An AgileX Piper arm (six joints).
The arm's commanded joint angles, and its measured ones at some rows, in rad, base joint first. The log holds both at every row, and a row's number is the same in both.
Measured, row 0:
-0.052 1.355 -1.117 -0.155 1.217 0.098
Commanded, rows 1 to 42:
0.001 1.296 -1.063 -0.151 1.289 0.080
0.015 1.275 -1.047 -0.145 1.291 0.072
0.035 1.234 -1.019 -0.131 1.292 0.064
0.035 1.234 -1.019 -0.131 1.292 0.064
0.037 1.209 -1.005 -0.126 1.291 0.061
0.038 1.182 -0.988 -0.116 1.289 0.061
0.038 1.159 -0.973 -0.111 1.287 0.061
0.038 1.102 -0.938 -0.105 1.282 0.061
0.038 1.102 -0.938 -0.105 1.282 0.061
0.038 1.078 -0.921 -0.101 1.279 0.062
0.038 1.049 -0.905 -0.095 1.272 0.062
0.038 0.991 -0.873 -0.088 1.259 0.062
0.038 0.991 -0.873 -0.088 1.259 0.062
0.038 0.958 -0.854 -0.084 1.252 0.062
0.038 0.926 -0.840 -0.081 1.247 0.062
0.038 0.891 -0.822 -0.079 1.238 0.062
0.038 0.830 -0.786 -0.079 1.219 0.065
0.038 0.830 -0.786 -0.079 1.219 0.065
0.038 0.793 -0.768 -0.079 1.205 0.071
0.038 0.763 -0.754 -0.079 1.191 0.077
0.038 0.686 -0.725 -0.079 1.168 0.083
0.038 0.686 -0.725 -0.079 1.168 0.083
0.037 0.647 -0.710 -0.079 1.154 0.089
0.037 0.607 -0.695 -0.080 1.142 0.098
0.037 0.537 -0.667 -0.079 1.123 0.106
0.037 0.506 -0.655 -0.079 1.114 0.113
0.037 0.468 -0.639 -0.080 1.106 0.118
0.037 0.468 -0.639 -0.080 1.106 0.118
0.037 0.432 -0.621 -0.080 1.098 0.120
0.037 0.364 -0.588 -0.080 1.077 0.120
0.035 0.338 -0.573 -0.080 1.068 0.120
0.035 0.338 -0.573 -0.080 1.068 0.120
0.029 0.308 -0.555 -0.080 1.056 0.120
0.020 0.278 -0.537 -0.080 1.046 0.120
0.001 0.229 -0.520 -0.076 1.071 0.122
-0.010 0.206 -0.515 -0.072 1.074 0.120
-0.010 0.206 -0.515 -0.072 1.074 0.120
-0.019 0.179 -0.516 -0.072 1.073 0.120
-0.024 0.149 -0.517 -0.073 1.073 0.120
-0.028 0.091 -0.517 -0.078 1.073 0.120
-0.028 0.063 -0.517 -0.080 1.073 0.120
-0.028 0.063 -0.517 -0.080 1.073 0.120
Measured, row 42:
-0.020 0.135 -0.520 -0.072 1.079 0.117
